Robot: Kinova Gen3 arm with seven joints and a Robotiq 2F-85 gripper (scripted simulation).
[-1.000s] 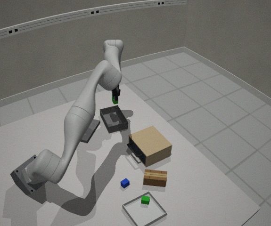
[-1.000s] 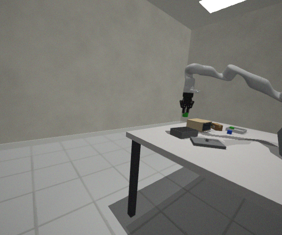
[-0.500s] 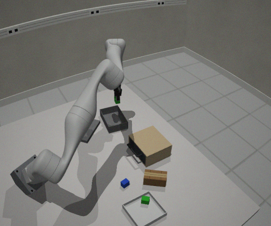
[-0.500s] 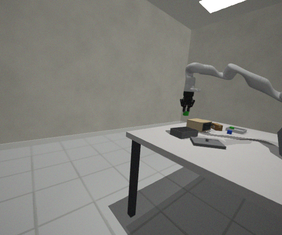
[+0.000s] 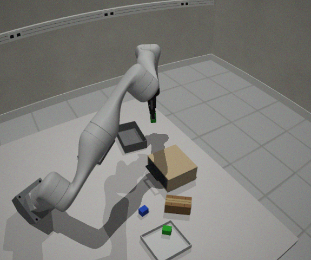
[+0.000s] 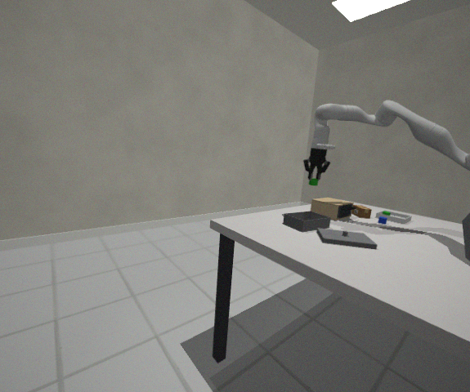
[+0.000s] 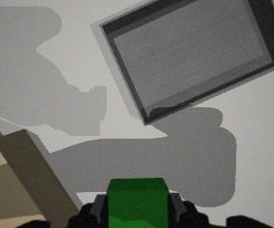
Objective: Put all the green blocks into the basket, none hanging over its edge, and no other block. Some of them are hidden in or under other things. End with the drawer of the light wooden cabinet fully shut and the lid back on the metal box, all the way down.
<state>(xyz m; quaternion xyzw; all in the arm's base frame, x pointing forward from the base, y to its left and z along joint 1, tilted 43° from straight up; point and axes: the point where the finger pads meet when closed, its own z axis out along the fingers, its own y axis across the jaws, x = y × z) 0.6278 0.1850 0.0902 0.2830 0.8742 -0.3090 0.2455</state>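
Now: hand 330 mm past the grey basket, 460 mm to the left of it and 210 mm above it. From my hand the other things lie so: light wooden cabinet: 60 mm behind, 190 mm to the right, 180 mm below; then darker brown wooden box: 170 mm behind, 360 mm to the right, 190 mm below; then knobbed lid: 230 mm behind, 180 mm to the left, 210 mm below.
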